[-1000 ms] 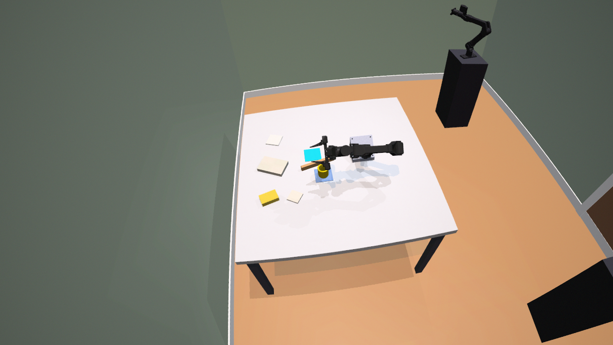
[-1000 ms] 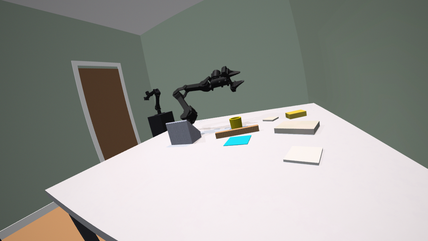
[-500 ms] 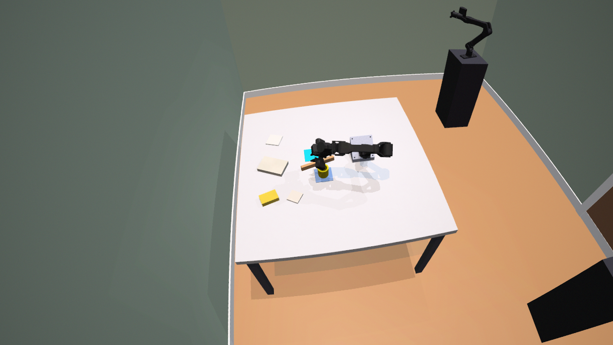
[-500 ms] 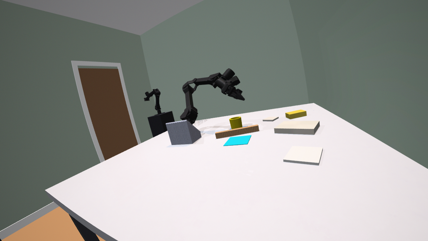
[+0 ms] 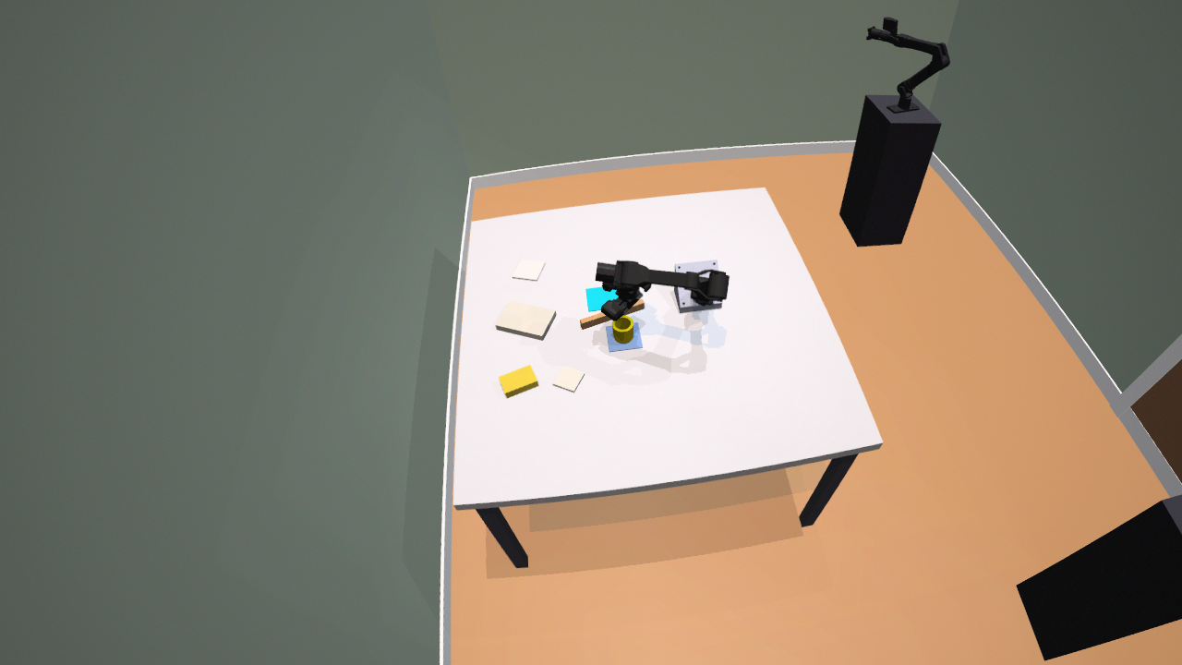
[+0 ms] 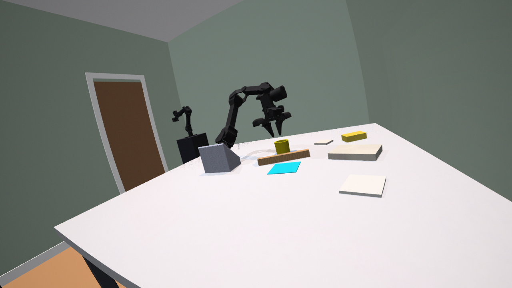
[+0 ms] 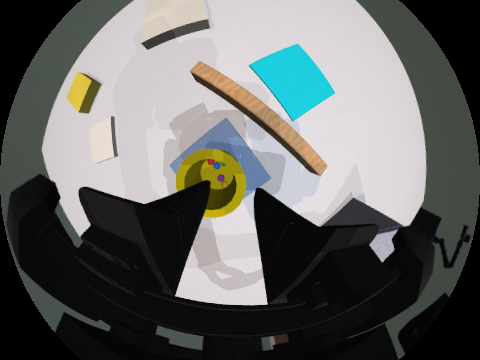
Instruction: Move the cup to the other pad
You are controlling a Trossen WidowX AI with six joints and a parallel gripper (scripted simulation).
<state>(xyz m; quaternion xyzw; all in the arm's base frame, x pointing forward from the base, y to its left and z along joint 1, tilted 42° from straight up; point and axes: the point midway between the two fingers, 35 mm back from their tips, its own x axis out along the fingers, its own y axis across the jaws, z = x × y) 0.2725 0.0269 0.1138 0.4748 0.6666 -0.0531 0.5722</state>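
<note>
Right now the yellow cup is 70 mm below my gripper tip and 20 mm to the left of it. Round my gripper tip: cream slab (340 mm ahead, 90 mm to the right, 90 mm below); then wooden bar (100 mm below, 70 mm to the right, 40 mm ahead); then blue pad (110 mm below, 20 mm to the left, 10 mm ahead).
</note>
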